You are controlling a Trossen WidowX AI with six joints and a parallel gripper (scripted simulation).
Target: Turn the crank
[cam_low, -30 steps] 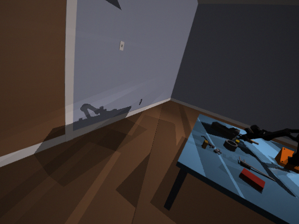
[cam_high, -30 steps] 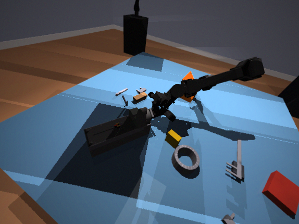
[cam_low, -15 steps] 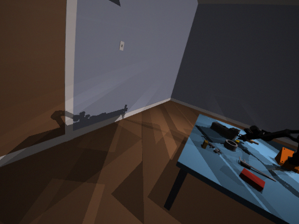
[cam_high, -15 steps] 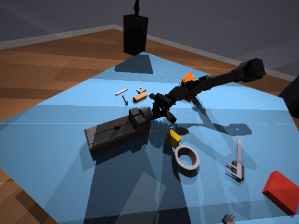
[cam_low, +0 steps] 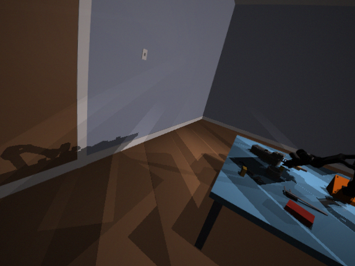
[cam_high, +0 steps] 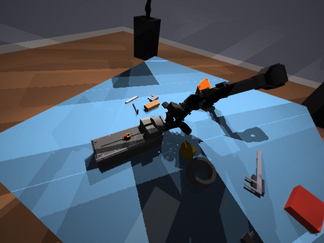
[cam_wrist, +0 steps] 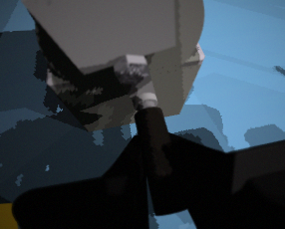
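Right now my gripper tip is 140 mm to the right of the yellow block and 40 mm short of it. The rest, counted from my gripper tip: dark crank handle: 30 mm above, 10 mm to the left, 10 mm behind; then red pointer: 150 mm ahead, 90 mm to the right, 50 mm above; then brown block: 150 mm behind, 130 mm to the right, 20 mm below.
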